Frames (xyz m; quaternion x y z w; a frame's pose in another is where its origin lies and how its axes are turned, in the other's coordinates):
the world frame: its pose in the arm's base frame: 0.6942 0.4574 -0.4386 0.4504 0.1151 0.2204 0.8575
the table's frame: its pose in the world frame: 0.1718 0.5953 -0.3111 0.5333 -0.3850 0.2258 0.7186
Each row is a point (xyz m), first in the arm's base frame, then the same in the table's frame.
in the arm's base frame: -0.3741 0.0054 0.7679
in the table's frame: -0.1226 1.6600 0.0966
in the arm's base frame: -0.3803 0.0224 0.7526
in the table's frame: -0.1394 1.6433 0.0949
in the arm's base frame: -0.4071 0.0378 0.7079
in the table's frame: -0.1846 1.6201 0.1141
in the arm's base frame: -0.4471 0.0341 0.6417
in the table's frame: -0.2432 1.6022 0.1614
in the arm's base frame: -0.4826 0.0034 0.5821
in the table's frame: -0.2866 1.6028 0.2237
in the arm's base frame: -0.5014 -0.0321 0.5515
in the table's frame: -0.3029 1.6156 0.2697
